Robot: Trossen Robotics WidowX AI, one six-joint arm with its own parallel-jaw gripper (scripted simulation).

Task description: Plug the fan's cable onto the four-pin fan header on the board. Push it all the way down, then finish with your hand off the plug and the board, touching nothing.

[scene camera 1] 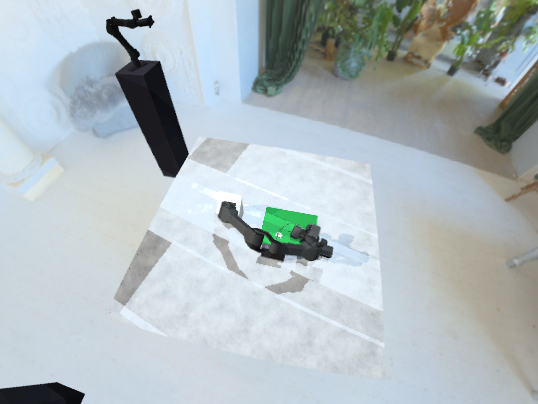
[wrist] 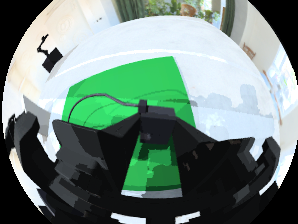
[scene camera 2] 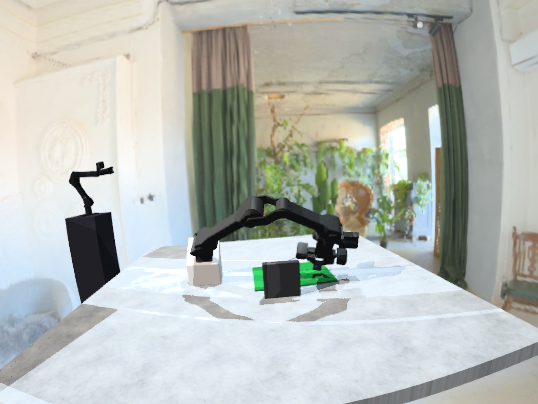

In view: my gripper (scene camera 2: 317, 263), a dark plug (wrist: 157, 123) and a green board (scene camera 1: 274, 219).
My gripper is seen too in the wrist view (wrist: 157, 118). The green board also shows in the wrist view (wrist: 158, 80).
